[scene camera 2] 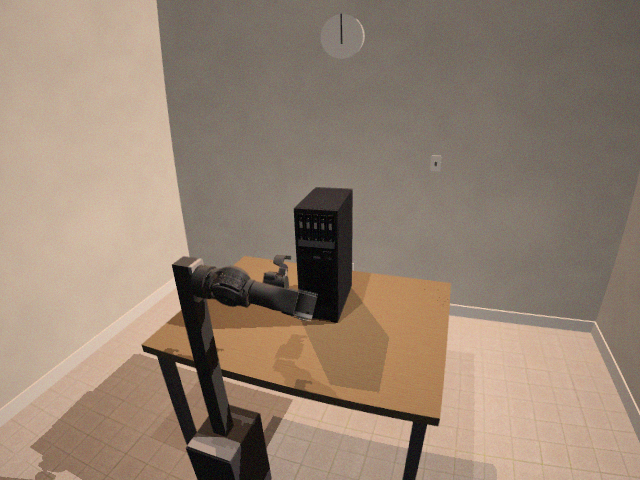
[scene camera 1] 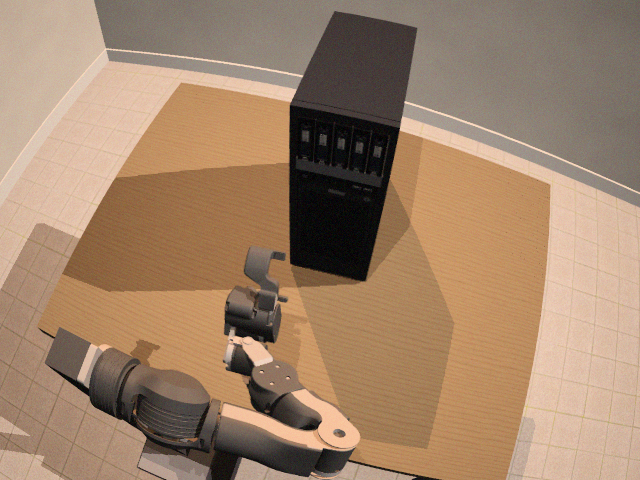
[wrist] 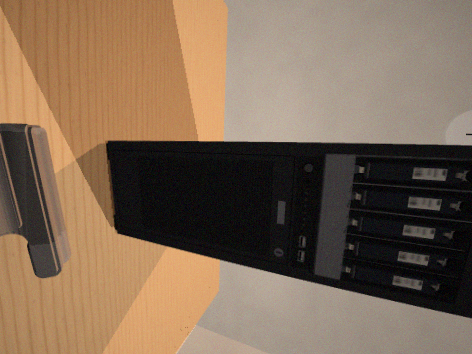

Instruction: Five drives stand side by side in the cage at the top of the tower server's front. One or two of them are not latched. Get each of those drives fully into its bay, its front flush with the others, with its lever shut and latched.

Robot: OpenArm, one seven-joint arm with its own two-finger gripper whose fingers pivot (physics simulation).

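The black tower server (scene camera 1: 330,227) (scene camera 2: 316,279) (wrist: 200,195) stands upright on the table. Five drives stand side by side in its top cage; the leftmost drive (scene camera 1: 305,142) (wrist: 385,171) is uppermost in the wrist view and the rightmost drive (scene camera 1: 376,157) (wrist: 376,277) lowest. Their fronts look level and their levers look folded shut in the wrist view, but the cage is dark and its top end is cut off there, so I cannot tell whether every latch is caught. My gripper (scene camera 1: 281,277) is open and empty, low in front of the server's left side, well below the cage. One finger shows at the wrist view's left edge.
The wooden table (scene camera 1: 485,268) (scene camera 2: 413,330) (wrist: 45,310) bears the server. The arm's elbow (scene camera 1: 338,436) is over the table's front edge, and its post (scene camera 2: 204,351) stands in front of the table. A grey wall (scene camera 2: 248,129) is behind the server.
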